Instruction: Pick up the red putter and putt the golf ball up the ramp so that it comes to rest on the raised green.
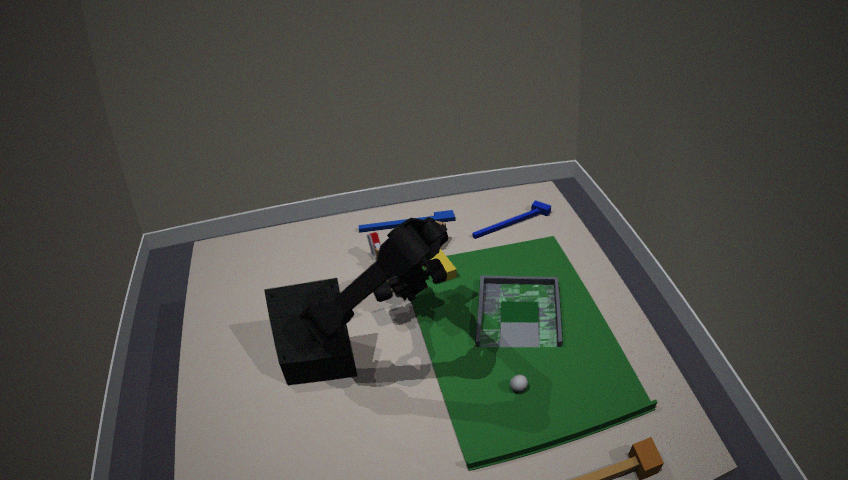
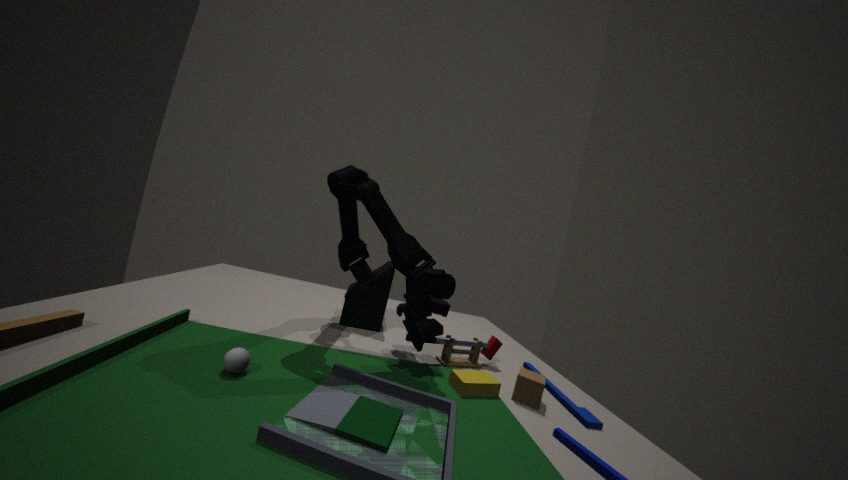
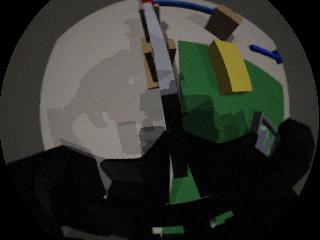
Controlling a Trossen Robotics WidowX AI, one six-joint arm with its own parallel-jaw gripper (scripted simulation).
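Looking at my gripper [image 2: 418, 349], I find it in image 1 [image 1: 407, 298] as well, and again in image 3 [image 3: 172, 132]. There is a tan block [image 2: 528, 390], which image 3 shows too [image 3: 222, 26]. A yellow block [image 2: 465, 382] is visible to me, and it also appears in image 3 [image 3: 231, 74]. I see a green mat [image 2: 169, 400], and there is a wooden stand [image 2: 446, 360] as well.
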